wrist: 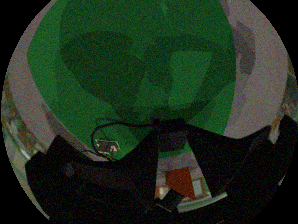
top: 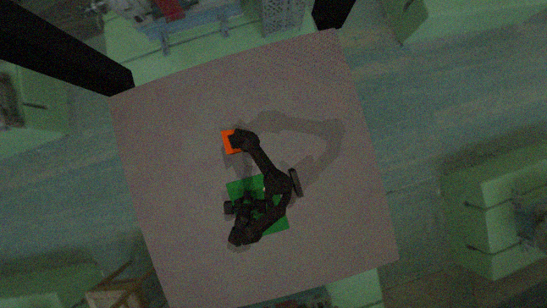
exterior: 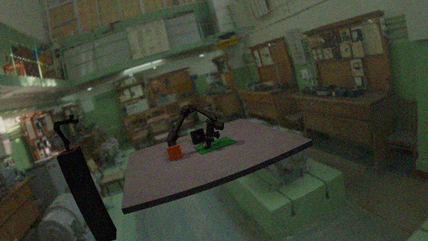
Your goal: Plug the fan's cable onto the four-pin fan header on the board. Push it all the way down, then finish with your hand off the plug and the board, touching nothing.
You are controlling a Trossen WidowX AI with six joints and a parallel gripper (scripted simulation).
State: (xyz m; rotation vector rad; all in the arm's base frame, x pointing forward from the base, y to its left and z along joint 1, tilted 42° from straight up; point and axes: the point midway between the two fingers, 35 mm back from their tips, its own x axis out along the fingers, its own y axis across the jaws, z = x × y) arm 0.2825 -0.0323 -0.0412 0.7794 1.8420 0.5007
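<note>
My gripper tip is now 6 cm short of the green board, 3 cm to the right of it and 2 cm above it. The rest, counted from my gripper tip: dark fan plug: 1 cm behind; then dark fan: 24 cm to the left, 5 cm above.
</note>
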